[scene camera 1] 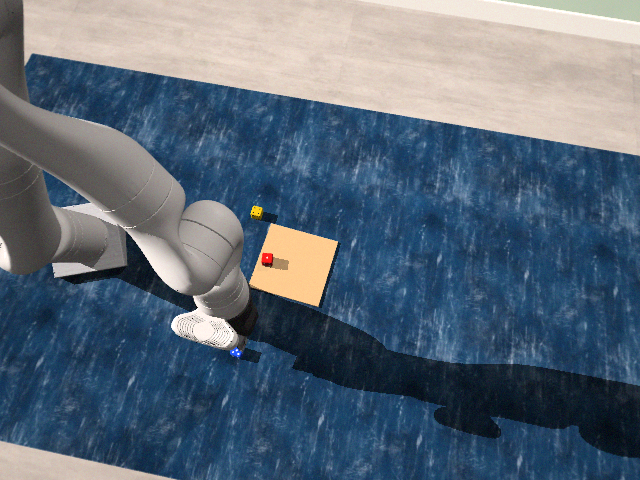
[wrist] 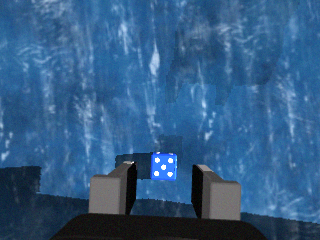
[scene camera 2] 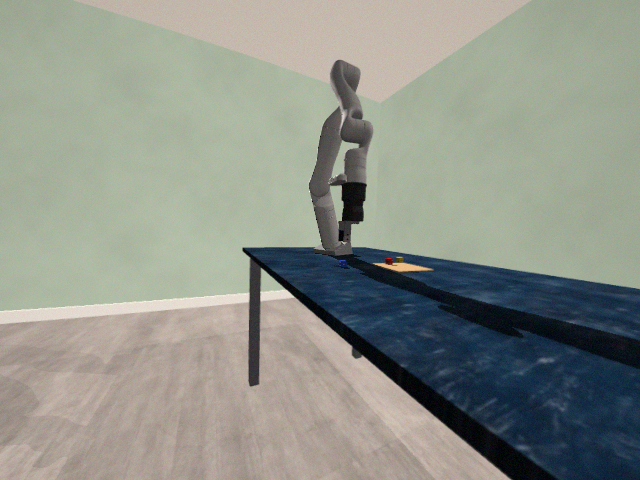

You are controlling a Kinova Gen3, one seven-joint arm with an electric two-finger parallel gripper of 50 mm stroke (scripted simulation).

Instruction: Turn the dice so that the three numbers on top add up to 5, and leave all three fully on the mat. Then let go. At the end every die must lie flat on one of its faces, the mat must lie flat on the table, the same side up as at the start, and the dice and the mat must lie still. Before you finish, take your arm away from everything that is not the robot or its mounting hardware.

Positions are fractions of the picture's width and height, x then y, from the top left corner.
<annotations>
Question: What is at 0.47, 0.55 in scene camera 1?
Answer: A tan mat.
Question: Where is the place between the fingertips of my gripper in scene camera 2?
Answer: At 0.54, 0.50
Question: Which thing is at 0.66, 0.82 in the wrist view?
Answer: My gripper.
</annotations>
